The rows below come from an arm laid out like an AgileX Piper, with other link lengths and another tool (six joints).
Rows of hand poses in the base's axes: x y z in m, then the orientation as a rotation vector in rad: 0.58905 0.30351 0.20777 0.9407 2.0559 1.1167; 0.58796 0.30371 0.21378 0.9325 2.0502 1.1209; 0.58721 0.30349 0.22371 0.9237 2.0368 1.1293; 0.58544 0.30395 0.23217 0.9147 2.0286 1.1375; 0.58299 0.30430 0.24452 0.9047 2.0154 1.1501; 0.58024 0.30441 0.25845 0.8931 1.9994 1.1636; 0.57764 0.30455 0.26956 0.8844 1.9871 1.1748; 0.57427 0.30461 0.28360 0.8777 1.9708 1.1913; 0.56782 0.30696 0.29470 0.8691 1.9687 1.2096; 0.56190 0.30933 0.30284 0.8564 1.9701 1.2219; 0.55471 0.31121 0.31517 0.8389 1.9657 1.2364; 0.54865 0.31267 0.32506 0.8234 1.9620 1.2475; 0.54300 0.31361 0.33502 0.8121 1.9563 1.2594; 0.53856 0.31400 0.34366 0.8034 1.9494 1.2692; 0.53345 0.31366 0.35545 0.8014 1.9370 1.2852; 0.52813 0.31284 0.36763 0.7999 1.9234 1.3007; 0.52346 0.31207 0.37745 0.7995 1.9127 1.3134; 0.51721 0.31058 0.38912 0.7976 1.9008 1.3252; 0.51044 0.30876 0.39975 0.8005 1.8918 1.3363; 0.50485 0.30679 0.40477 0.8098 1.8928 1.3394; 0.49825 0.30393 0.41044 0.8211 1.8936 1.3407
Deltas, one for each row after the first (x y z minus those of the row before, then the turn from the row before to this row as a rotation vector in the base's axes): -0.00109 0.00020 0.00601 0.0007 -0.0087 0.0023; -0.00075 -0.00022 0.00993 0.0042 -0.0147 0.0000; -0.00177 0.00046 0.00846 0.0036 -0.0109 0.0029; -0.00245 0.00035 0.01235 0.0069 -0.0151 0.0024; -0.00275 0.00011 0.01393 0.0074 -0.0179 0.0021; -0.00260 0.00014 0.01111 0.0064 -0.0136 0.0019; -0.00337 0.00006 0.01404 0.0115 -0.0152 0.0011; -0.00645 0.00235 0.01110 0.0102 -0.0057 0.0106; -0.00592 0.00237 0.00814 0.0041 -0.0056 0.0118; -0.00719 0.00188 0.01233 0.0049 -0.0124 0.0118; -0.00606 0.00146 0.00989 0.0032 -0.0108 0.0098; -0.00565 0.00094 0.00996 0.0055 -0.0098 0.0073; -0.00444 0.00039 0.00864 0.0051 -0.0093 0.0046; -0.00511 -0.00034 0.01179 0.0127 -0.0090 0.0015; -0.00532 -0.00082 0.01218 0.0128 -0.0095 0.0005; -0.00467 -0.00077 0.00982 0.0108 -0.0069 0.0003; -0.00625 -0.00149 0.01167 0.0099 -0.0086 -0.0001; -0.00677 -0.00182 0.01063 0.0105 -0.0038 -0.0009; -0.00559 -0.00197 0.00502 0.0051 0.0063 -0.0019; -0.00660 -0.00286 0.00567 0.0046 0.0072 -0.0037
